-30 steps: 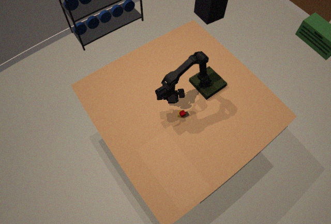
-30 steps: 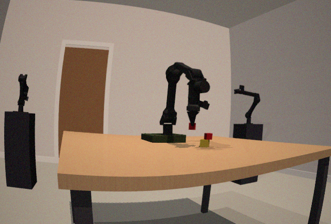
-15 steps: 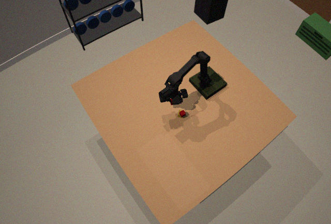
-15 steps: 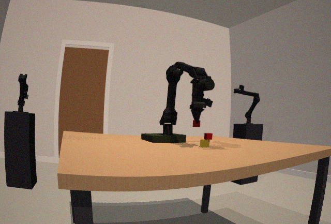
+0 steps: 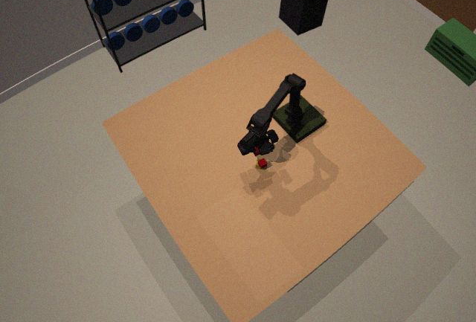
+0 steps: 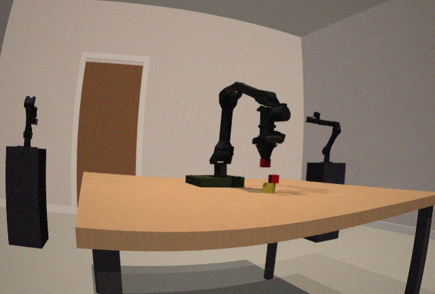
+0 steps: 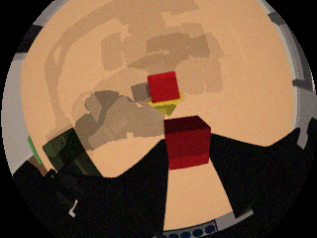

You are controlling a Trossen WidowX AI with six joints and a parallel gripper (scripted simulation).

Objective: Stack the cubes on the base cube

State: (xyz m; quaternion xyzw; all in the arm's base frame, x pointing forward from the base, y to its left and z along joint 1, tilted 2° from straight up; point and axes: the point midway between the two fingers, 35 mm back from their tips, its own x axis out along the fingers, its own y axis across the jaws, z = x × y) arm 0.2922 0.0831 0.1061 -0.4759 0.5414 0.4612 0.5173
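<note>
The yellow base cube is 10 cm below my gripper tip, 3 cm to the left of it and 1 cm behind it.
</note>
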